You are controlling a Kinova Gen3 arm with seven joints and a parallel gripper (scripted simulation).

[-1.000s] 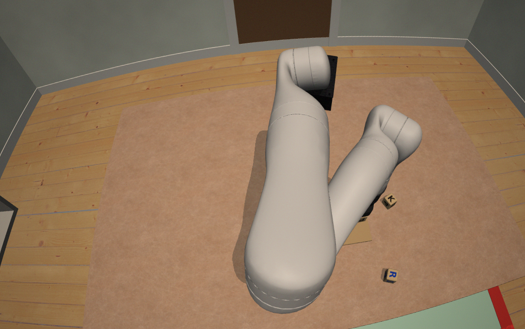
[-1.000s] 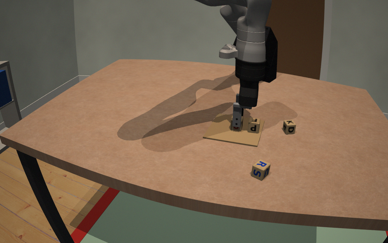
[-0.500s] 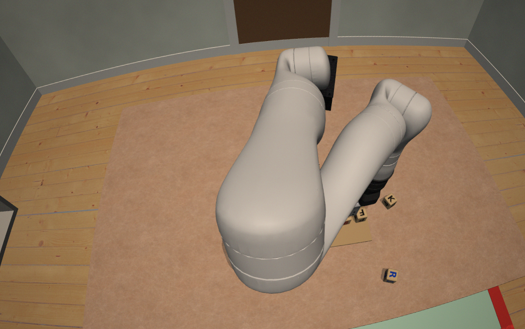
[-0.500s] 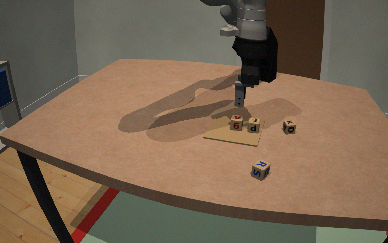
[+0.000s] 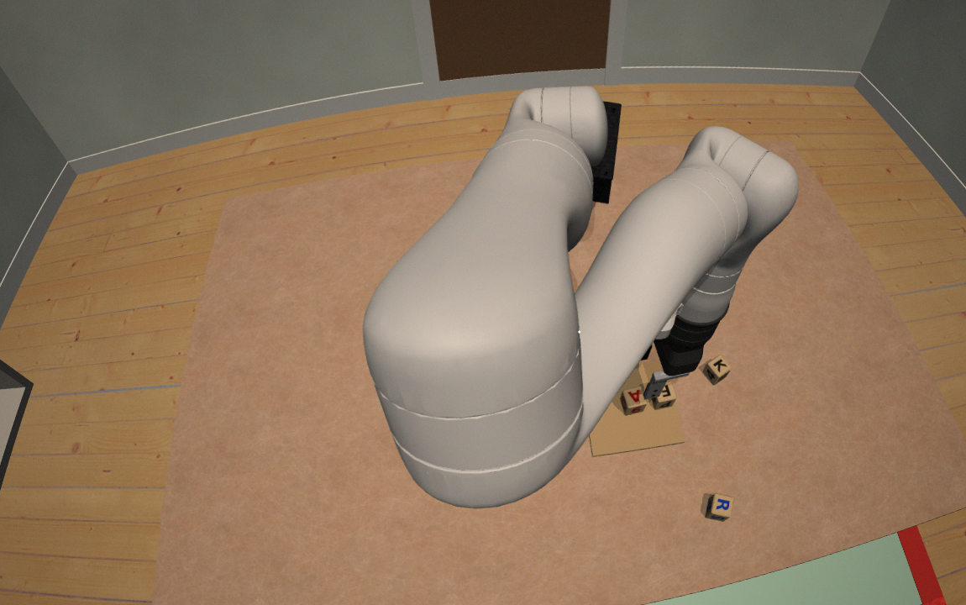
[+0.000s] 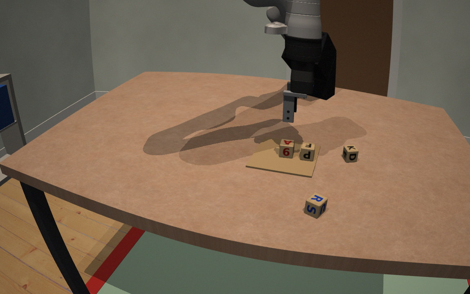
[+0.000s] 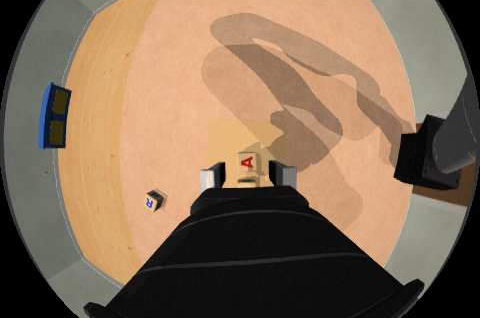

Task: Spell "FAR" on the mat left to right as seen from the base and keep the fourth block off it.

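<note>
The R block lies 180 mm ahead of my hand, 90 mm to the left of it and 100 mm below it. The rest, counted from my hand: F block (40 mm to the left, 90 mm below); tan mat (110 mm below); K block (30 mm behind, 150 mm to the left, 100 mm below).
</note>
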